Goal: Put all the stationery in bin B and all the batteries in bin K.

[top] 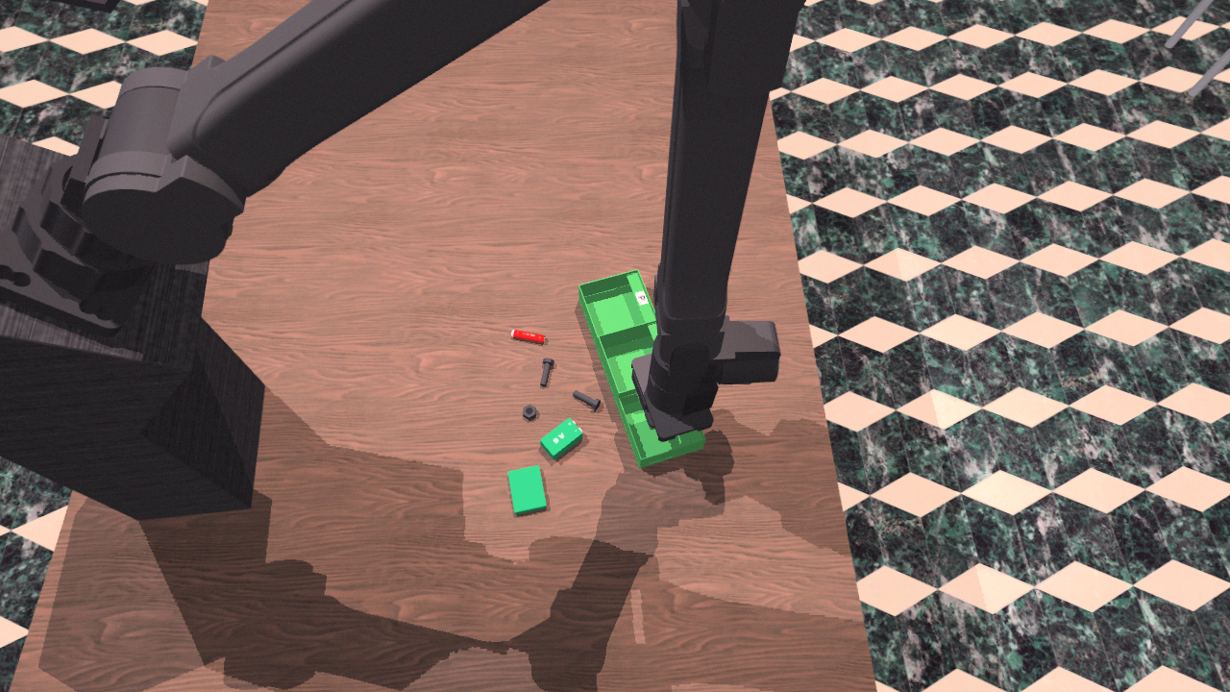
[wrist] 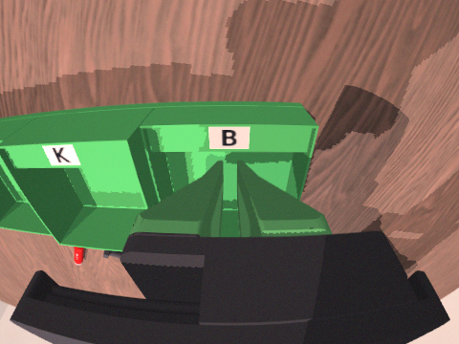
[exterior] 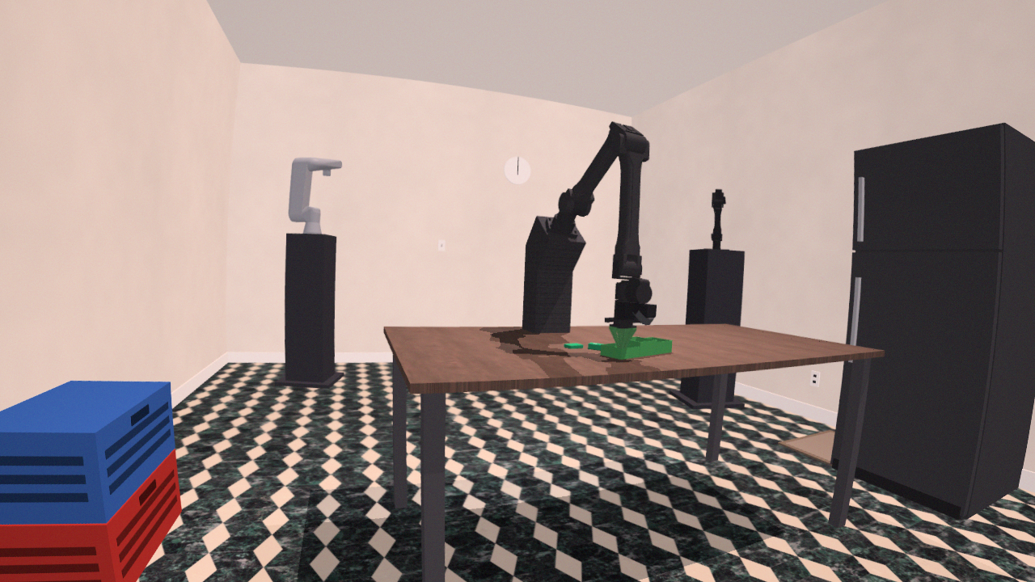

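My hand is 5 cm past the joined green bins and 7 cm to the right of it. Round my hand: green 9V battery (11 cm behind, 4 cm to the right, 2 cm below); black nut (17 cm behind, 2 cm to the right, 2 cm below); flat green pad (15 cm behind, 12 cm to the right, 2 cm below).
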